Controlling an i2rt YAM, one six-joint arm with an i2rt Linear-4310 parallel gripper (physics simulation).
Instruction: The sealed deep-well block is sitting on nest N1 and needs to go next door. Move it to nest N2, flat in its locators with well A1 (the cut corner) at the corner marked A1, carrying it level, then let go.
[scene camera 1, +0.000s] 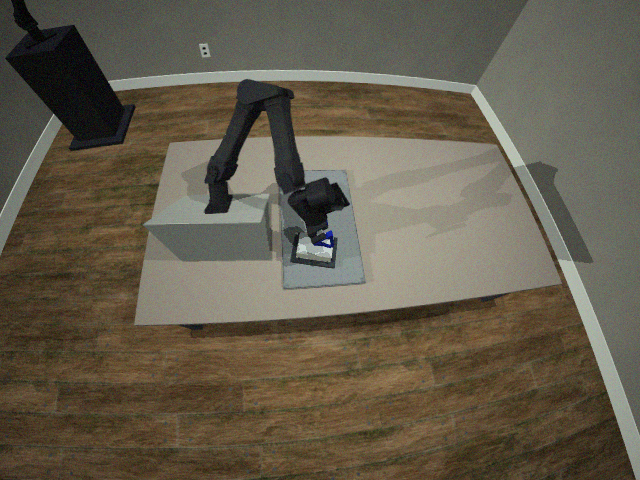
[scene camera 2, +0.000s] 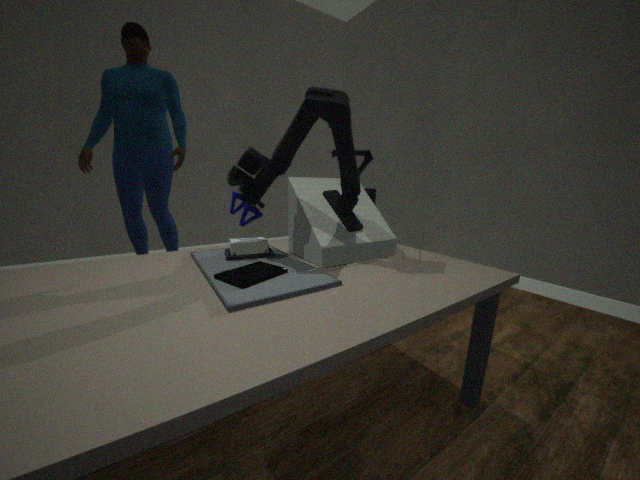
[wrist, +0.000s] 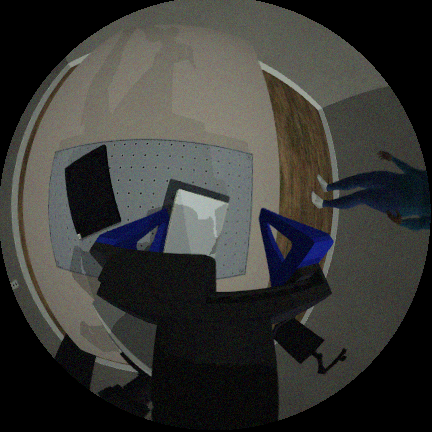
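Pixels of known places: gripper, between the fingertips: (scene camera 1: 329, 236) (scene camera 2: 236, 219) (wrist: 213, 213); arm's base, origin of its link: (scene camera 1: 220, 204) (scene camera 2: 342, 210).
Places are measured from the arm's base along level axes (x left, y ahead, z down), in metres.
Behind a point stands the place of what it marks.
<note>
The white block (scene camera 1: 313, 252) @(x -0.167, y 0.305, z 0.101 m) (scene camera 2: 249, 246) @(x -0.099, y 0.329, z 0.116 m) (wrist: 197, 215) @(x -0.144, y 0.346, z 0.101 m) sits on a dark-framed nest (scene camera 1: 315, 264) @(x -0.197, y 0.311, z 0.144 m) (wrist: 200, 189) @(x -0.158, y 0.391, z 0.143 m). It looks level in the second scene view. The other nest (scene camera 2: 250, 273) @(x 0.095, y 0.404, z 0.143 m) (wrist: 92, 195) @(x 0.061, y 0.385, z 0.143 m) is a black rectangle with no block on it; the arm hides it in the first scene view. Nest labels and the cut corner are not readable. My gripper (scene camera 1: 324, 241) @(x -0.145, y 0.355, z 0.026 m) (scene camera 2: 237, 219) @(x -0.145, y 0.355, z 0.026 m) (wrist: 213, 213) @(x -0.145, y 0.355, z 0.026 m) is open, its blue fingers wide apart and empty. It hangs above the block, tilted, with a gap below the fingertips. In the wrist view the gripper body hides the block's near end.
Both nests are on a grey perforated board (scene camera 1: 323, 279) @(x -0.254, y 0.333, z 0.155 m) (scene camera 2: 289, 293) @(x 0.245, y 0.369, z 0.156 m) (wrist: 145, 160) @(x -0.050, y 0.449, z 0.155 m) on the beige table (scene camera 1: 439, 268) @(x -0.269, y 0.812, z 0.167 m) (scene camera 2: 155, 361) @(x 0.334, y 0.656, z 0.168 m). The arm stands on a pale angular pedestal (scene camera 1: 222, 242) @(x -0.139, y 0.009, z 0.007 m) (scene camera 2: 310, 227) @(x 0.026, y 0.161, z 0.047 m) beside the board. A person (scene camera 2: 142, 113) (wrist: 370, 187) stands beyond the table.
</note>
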